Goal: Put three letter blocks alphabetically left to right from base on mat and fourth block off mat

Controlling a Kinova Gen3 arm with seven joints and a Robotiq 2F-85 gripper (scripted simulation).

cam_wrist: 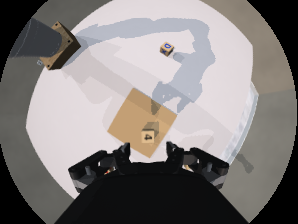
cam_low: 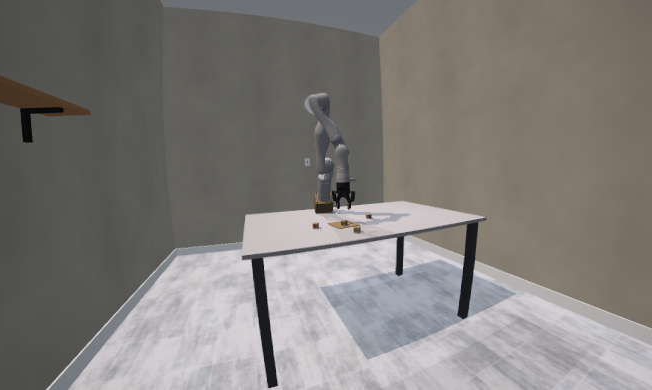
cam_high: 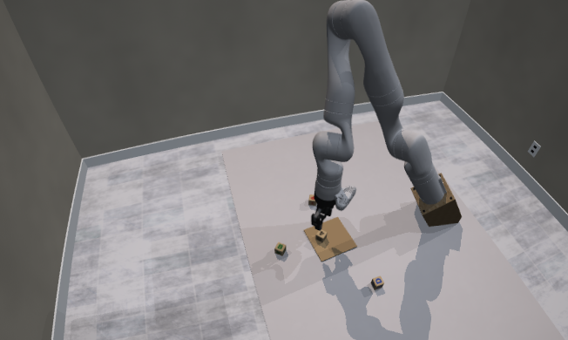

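My gripper is now 100 mm above the block. Round my hand: tan mat (30 mm behind, 10 mm to the left, 110 mm below).
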